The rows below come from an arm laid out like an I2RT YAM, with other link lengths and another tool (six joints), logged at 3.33 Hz.
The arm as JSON. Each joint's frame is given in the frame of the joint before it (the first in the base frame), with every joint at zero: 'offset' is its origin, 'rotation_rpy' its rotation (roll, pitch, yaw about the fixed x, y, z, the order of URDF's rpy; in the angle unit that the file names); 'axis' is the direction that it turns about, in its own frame. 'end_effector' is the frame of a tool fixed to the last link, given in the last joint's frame.
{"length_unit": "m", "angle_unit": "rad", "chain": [
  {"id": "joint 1", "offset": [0.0, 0.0, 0.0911], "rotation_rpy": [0.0, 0.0, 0.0], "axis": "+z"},
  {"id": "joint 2", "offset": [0.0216, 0.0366, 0.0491], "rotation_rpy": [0.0, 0.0, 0.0], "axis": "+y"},
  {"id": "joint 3", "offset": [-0.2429, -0.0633, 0.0], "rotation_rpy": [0.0, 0.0, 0.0], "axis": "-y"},
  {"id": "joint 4", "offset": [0.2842, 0.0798, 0.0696], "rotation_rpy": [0.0, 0.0, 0.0], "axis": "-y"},
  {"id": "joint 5", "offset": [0.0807, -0.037, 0.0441], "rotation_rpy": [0.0, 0.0, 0.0], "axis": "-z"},
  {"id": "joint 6", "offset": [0.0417, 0.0, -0.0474], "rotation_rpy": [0.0, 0.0, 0.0], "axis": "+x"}
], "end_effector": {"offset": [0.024, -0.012, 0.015], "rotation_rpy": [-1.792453, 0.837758, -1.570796]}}
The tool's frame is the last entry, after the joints.
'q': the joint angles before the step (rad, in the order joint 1, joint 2, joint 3, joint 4, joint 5, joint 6). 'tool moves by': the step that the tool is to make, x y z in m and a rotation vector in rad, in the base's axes. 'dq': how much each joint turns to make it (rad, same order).
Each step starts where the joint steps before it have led.
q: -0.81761, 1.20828, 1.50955, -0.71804, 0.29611, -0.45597
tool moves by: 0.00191, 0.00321, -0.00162, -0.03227, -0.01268, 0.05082
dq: 0.00152, -0.02812, -0.04582, 0.05866, -0.04052, -0.03209
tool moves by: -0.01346, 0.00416, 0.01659, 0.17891, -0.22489, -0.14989
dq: 0.00125, 0.03743, 0.13240, -0.16037, 0.02517, 0.33492
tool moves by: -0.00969, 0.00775, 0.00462, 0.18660, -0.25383, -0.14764
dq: 0.01122, 0.02181, 0.08276, -0.12247, -0.00068, 0.36492
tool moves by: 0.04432, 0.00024, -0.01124, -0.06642, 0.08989, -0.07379
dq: 0.13797, 0.10641, 0.02276, 0.05754, 0.23820, 0.00966
